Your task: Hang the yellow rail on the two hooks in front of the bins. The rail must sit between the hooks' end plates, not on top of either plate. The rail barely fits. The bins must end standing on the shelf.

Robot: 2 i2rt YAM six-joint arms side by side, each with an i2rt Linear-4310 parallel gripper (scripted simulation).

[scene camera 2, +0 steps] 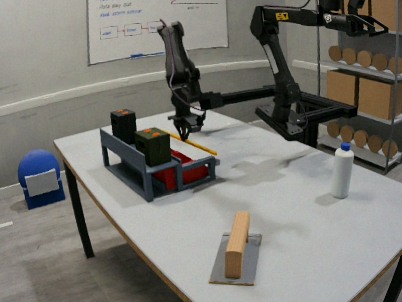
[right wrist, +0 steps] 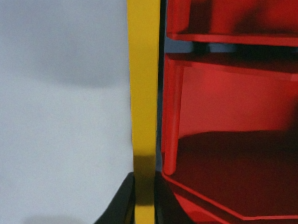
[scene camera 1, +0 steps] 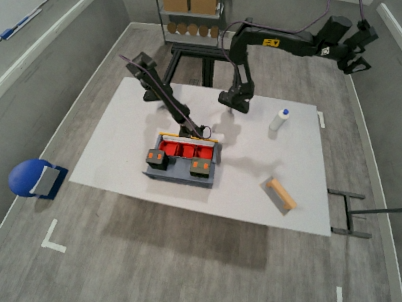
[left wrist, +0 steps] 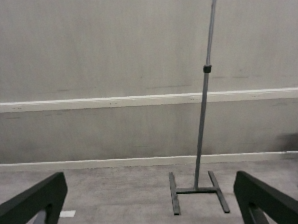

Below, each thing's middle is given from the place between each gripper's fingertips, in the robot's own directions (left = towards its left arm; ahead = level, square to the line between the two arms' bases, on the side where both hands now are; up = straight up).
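Scene:
The blue-grey shelf (scene camera 2: 147,189) is 32 cm ahead of my left hand, 71 cm to the right of it and 50 cm below it. As for the green box (scene camera 2: 154,143), my left hand (scene camera 1: 367,59) is 39 cm short of it, and also 60 cm to the left of the box and 42 cm above it.
Measured from my right hand, the shelf is 13 cm ahead and 3 cm below. The green box is 20 cm ahead of that same right hand, 11 cm to the left of it and 5 cm above it.

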